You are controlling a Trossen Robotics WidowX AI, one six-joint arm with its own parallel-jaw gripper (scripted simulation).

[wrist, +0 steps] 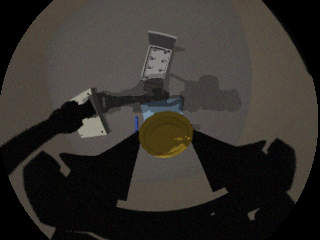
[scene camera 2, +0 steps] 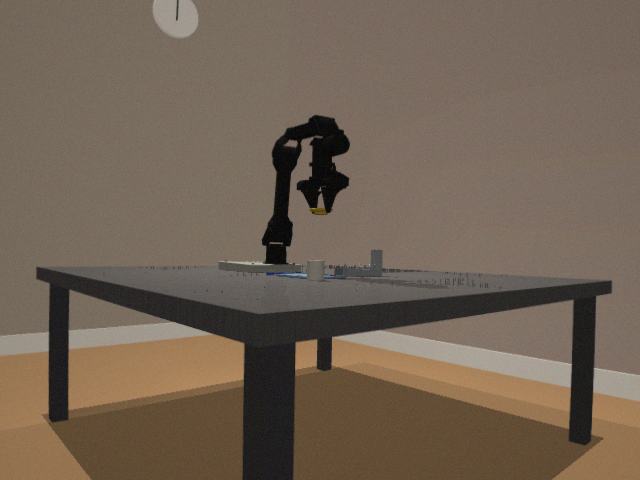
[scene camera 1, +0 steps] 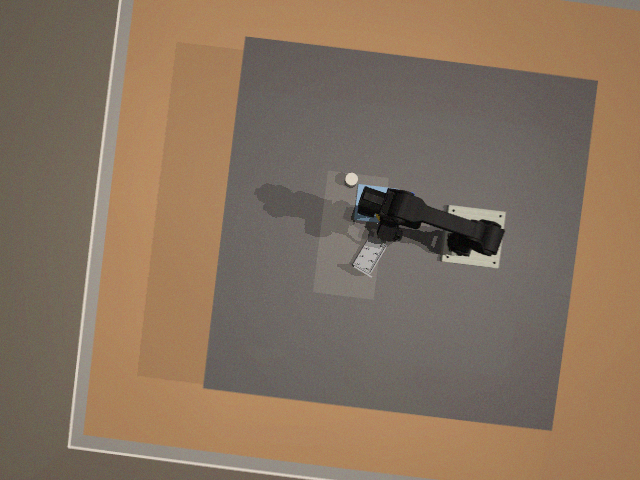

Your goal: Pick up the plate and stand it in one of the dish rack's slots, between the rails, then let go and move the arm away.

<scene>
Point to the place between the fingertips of the gripper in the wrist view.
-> At 165, 133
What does the gripper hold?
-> A yellow plate.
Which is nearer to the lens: the yellow plate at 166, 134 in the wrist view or the grey dish rack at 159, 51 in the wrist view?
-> The yellow plate.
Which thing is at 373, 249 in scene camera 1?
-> A grey dish rack.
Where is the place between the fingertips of the gripper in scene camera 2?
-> At 321, 213
</scene>
